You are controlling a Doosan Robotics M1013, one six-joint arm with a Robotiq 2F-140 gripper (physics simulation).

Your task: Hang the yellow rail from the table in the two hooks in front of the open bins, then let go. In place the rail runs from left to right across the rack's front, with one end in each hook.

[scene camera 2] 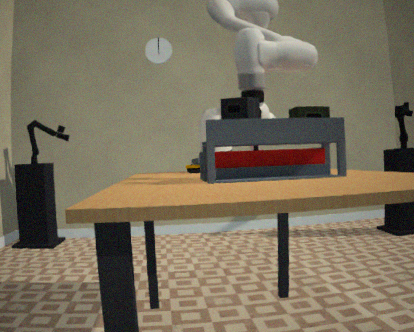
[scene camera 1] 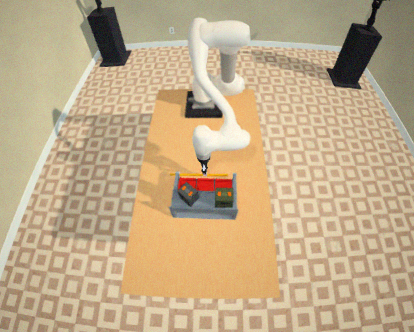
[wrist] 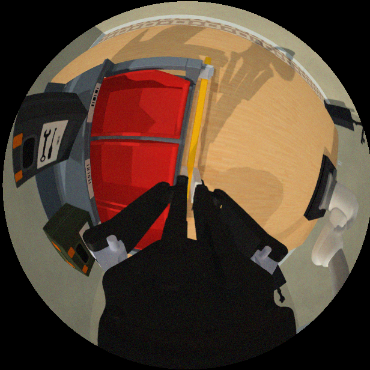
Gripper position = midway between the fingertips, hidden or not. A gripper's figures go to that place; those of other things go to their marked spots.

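A yellow rail [wrist: 203, 85] is 21 cm from the lens, while my own gripper [wrist: 188, 174] is 20 cm from the lens.
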